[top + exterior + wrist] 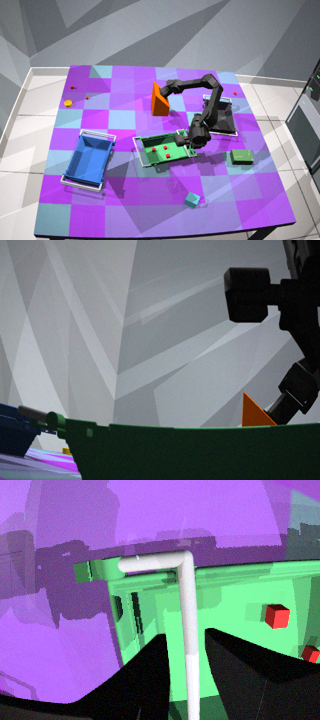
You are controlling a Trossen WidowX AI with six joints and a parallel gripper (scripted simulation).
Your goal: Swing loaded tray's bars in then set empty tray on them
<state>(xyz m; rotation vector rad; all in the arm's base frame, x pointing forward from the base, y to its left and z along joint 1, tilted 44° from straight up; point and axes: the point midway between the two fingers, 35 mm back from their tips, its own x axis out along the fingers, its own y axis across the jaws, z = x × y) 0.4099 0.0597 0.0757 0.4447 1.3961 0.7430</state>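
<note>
Now: gripper tip 290 mm past the black tray, 260 mm to the right of it and 40 mm above it. The rest, counted from my gripper tip: yellow disc 690 mm to the right, 420 mm behind, 80 mm below; then green block 320 mm to the left, 70 mm below, 20 mm ahead; then blue-green block 270 mm ahead, 60 mm below, 20 mm to the right.
</note>
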